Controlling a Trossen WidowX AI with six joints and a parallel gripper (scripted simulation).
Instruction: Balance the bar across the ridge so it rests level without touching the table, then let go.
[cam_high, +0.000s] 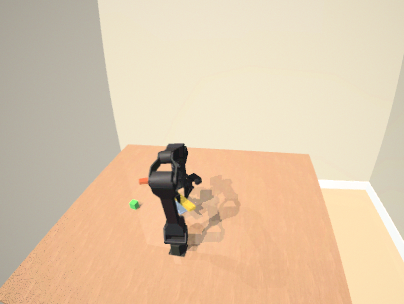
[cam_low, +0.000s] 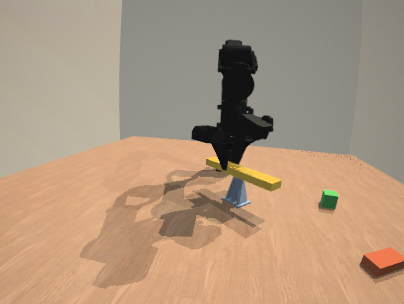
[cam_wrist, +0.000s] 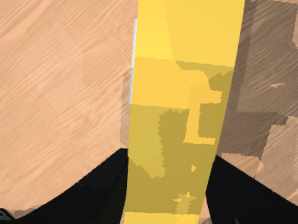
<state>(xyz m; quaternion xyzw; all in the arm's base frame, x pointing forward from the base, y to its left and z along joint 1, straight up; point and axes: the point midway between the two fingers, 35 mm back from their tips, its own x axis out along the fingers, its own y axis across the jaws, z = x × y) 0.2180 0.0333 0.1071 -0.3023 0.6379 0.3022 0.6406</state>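
Right now my gripper tip is 20 mm short of the yellow bar and 20 mm to the right of it. Round my gripper tip: green cube 10 mm behind, 250 mm to the left, 60 mm below; orange flat block 200 mm ahead, 280 mm to the left, 60 mm below.
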